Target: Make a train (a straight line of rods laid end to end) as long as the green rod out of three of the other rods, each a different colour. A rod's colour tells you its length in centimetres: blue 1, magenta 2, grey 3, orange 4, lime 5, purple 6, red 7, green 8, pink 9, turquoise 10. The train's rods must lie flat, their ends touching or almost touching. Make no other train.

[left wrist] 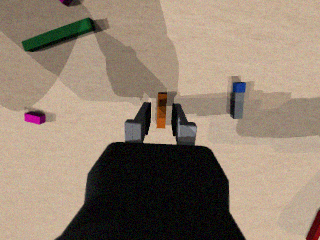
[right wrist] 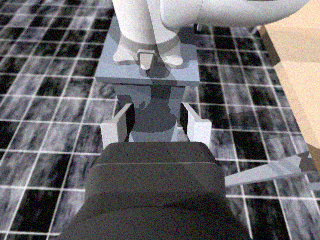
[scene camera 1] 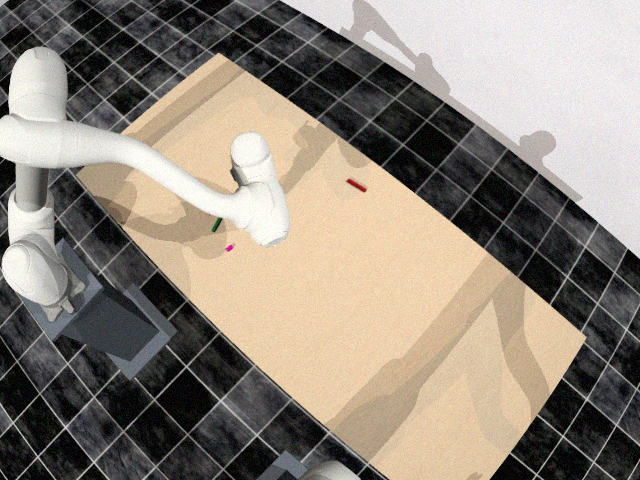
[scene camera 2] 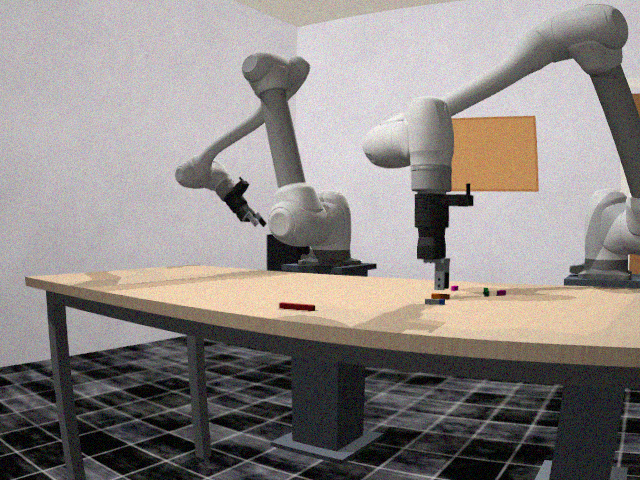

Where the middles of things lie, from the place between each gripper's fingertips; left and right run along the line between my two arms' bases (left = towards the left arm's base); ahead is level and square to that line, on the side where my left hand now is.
The green rod (left wrist: 86, 25) is 12 cm behind my left hand (scene camera 2: 441, 289), 6 cm to the left of it and 3 cm below it.
My right gripper is now 116 cm to the right of the green rod, 53 cm short of it and 15 cm above it.
